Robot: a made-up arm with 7 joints. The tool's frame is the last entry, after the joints. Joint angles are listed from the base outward. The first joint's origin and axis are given. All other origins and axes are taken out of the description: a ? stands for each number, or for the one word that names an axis. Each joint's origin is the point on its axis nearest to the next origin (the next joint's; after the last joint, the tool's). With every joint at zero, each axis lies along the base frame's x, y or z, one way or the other. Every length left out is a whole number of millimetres.
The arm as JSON. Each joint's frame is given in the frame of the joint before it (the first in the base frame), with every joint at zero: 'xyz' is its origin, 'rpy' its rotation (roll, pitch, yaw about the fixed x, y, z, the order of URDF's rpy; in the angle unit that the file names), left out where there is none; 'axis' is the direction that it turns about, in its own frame. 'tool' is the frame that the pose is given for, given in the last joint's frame.
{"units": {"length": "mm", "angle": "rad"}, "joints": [
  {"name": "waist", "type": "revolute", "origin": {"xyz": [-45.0, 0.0, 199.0]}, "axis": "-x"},
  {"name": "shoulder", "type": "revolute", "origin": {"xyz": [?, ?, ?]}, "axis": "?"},
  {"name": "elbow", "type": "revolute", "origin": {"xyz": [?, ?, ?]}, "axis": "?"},
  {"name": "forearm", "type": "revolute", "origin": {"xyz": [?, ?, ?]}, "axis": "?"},
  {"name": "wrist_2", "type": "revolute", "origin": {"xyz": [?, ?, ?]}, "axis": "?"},
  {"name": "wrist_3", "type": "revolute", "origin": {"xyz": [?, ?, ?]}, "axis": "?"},
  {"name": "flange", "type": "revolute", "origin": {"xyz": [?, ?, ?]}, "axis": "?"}
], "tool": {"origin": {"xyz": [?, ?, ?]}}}
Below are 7 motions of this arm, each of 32 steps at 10 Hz.
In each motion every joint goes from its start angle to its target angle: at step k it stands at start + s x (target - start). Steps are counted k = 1, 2, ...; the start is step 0. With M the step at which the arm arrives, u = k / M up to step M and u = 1 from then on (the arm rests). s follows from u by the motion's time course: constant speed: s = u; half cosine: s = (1 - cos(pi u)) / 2; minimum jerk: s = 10 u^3 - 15 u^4 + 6 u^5.
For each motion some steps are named. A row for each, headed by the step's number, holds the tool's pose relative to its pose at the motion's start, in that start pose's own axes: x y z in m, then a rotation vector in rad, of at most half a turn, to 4 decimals.
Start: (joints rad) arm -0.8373 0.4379 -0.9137 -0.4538 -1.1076 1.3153 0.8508
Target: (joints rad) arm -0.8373 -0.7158 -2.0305 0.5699 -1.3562 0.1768 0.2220
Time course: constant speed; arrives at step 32
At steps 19, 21, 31, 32:
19: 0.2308 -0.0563 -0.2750 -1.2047 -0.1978 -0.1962
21: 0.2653 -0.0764 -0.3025 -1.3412 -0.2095 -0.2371
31: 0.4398 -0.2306 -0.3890 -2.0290 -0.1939 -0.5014
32: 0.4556 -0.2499 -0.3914 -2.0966 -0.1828 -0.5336

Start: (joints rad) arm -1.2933 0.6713 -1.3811 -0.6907 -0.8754 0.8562 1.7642
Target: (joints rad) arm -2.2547 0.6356 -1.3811 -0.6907 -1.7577 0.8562 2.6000
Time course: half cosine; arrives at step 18
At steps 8, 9, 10, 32:
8: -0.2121 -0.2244 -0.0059 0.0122 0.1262 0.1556
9: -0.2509 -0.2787 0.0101 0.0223 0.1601 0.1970
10: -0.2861 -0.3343 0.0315 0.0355 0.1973 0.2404
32: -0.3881 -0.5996 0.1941 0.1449 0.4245 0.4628

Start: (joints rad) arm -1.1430 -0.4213 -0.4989 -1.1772 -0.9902 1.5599 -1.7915
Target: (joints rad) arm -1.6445 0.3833 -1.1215 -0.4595 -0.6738 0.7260 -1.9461
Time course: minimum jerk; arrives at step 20
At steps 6, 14, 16, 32:
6: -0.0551 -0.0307 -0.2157 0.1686 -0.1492 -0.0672
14: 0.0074 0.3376 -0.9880 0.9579 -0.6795 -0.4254
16: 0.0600 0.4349 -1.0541 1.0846 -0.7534 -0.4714
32: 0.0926 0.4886 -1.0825 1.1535 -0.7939 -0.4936

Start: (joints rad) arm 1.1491 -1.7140 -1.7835 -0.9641 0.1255 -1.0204 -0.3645
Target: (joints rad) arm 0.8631 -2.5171 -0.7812 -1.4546 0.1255 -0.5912 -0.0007
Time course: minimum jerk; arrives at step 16
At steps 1, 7, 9, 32:
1: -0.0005 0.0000 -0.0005 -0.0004 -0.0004 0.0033
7: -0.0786 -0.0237 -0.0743 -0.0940 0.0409 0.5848
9: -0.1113 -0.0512 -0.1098 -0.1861 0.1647 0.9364
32: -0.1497 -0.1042 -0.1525 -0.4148 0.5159 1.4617

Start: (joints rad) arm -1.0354 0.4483 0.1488 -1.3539 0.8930 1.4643 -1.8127
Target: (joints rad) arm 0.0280 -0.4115 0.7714 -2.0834 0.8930 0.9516 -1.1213
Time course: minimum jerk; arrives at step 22
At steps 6, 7, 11, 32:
6: 0.1541 -0.0476 0.0353 -0.0107 0.1016 0.1840
7: 0.2297 -0.0570 0.0463 -0.0162 0.1433 0.2681
11: 0.6277 0.0297 0.0585 -0.0487 0.3099 0.7119
32: 0.9902 0.5315 0.0227 -0.0826 0.3833 1.4069

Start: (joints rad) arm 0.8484 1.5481 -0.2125 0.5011 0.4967 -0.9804 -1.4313
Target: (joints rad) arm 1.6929 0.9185 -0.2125 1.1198 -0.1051 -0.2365 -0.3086
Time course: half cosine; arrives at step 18
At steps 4, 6, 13, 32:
4: -0.0270 -0.0093 -0.0428 0.1418 -0.0538 0.0119
6: -0.0560 -0.0089 -0.0898 0.2911 -0.1091 0.0274
13: -0.1516 0.1061 -0.2388 0.8205 -0.2431 0.0819
32: -0.1685 0.1710 -0.2618 0.9678 -0.2452 0.0783

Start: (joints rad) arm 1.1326 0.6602 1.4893 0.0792 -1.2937 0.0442 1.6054
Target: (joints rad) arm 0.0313 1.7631 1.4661 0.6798 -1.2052 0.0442 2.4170
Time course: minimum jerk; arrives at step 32
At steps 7, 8, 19, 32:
7: 0.0360 -0.0116 -0.0228 -0.0151 0.0020 -0.1209
8: 0.0494 -0.0183 -0.0318 -0.0223 0.0013 -0.1696
19: 0.1146 -0.2589 -0.1026 -0.2920 -0.1266 -0.9012
32: 0.0187 -0.3888 -0.0128 -0.5527 -0.2071 -1.0859

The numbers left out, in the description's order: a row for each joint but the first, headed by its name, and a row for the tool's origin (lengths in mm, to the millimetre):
shoulder: xyz 0.0 169.0 25.0, axis -z
elbow: xyz 26.0 172.0 0.0, axis -y
forearm: xyz -226.0 0.0 -228.0, axis -z
wrist_2: xyz 206.0 -54.0 0.0, axis +x
wrist_3: xyz 0.0 170.0 332.0, axis +y
flange: xyz -251.0 0.0 68.0, axis +x
tool: xyz 0.0 -144.0 49.0

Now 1 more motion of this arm.
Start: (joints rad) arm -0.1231 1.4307 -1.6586 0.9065 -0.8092 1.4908 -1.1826
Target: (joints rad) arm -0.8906 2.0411 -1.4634 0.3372 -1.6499 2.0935 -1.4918
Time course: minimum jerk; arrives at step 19
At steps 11, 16, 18, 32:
11: 0.1757 0.4062 0.1475 -0.7763 0.6304 0.1512
16: 0.2364 0.5740 0.0693 -1.0223 0.9167 0.2161
18: 0.2402 0.5855 0.0601 -1.0395 0.9414 0.2223
32: 0.2403 0.5860 0.0597 -1.0403 0.9425 0.2225

